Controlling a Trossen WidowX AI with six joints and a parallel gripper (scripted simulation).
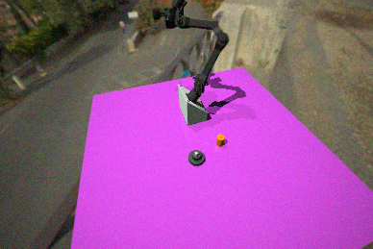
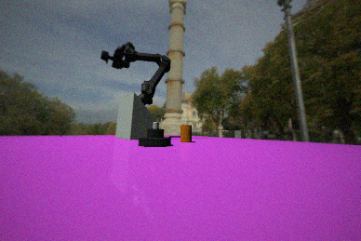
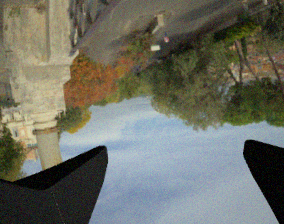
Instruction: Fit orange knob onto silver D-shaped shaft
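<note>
Now: the orange knob 710 mm ahead of my gripper tip, 480 mm below it and 110 mm to the left of it. The rest, counted from my gripper tip: pedestal (760 mm ahead, 490 mm below, 50 mm to the right).
</note>
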